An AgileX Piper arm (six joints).
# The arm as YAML. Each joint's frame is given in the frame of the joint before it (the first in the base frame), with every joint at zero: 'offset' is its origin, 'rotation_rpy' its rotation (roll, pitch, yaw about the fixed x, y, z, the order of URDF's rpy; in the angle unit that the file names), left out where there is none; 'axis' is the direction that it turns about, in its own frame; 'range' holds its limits. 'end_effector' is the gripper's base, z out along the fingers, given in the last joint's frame.
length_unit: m
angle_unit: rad
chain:
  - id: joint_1
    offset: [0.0, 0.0, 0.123]
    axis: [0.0, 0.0, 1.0]
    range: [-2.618, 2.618]
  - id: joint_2
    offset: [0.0, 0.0, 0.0]
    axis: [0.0, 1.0, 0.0]
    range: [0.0, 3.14]
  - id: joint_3
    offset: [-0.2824, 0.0, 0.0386]
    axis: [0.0, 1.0, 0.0]
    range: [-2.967, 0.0]
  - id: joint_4
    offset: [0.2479, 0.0, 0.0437]
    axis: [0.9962, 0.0, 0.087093]
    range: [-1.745, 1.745]
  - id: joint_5
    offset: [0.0, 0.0, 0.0]
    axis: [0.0, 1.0, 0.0]
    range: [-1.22, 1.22]
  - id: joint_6
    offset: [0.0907, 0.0, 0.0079]
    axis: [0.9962, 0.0, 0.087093]
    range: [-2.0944, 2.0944]
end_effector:
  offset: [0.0, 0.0, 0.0]
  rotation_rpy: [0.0, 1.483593, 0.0]
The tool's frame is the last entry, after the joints.
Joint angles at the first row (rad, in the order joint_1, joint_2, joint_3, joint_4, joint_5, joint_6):
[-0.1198 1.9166 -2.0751 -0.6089 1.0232 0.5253]
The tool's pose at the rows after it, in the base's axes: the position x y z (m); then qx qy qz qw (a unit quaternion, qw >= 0):
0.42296 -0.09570 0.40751 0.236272 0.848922 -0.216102 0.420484
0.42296 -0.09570 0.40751 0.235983 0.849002 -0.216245 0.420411
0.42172 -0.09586 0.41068 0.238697 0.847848 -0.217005 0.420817
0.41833 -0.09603 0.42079 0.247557 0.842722 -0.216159 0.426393
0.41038 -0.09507 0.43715 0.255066 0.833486 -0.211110 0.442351
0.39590 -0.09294 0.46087 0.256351 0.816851 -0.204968 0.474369
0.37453 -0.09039 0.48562 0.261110 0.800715 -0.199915 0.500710
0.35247 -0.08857 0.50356 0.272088 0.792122 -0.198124 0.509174
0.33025 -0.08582 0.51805 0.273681 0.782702 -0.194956 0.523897
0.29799 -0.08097 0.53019 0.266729 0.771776 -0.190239 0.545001
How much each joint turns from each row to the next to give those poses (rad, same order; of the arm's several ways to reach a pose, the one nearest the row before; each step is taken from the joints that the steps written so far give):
[0.0000 0.0000 0.0000 0.0000 0.0005 0.0000]
[0.0000 0.0000 0.0000 0.0000 0.0000 -0.0006]
[0.0001 0.0000 -0.0128 0.0000 0.0117 -0.0016]
[0.0000 0.0000 -0.0396 0.0020 0.0271 0.0000]
[0.0000 -0.0176 -0.0343 0.0055 0.0145 0.0000]
[-0.0001 -0.0447 -0.0149 0.0000 -0.0159 0.0000]
[0.0000 -0.0603 -0.0037 0.0000 0.0009 0.0000]
[0.0000 -0.0546 0.0000 0.0000 0.0341 -0.0001]
[0.0001 -0.0684 0.0351 0.0000 -0.0030 0.0001]
[-0.0001 -0.1178 0.1055 0.0000 -0.0395 0.0021]

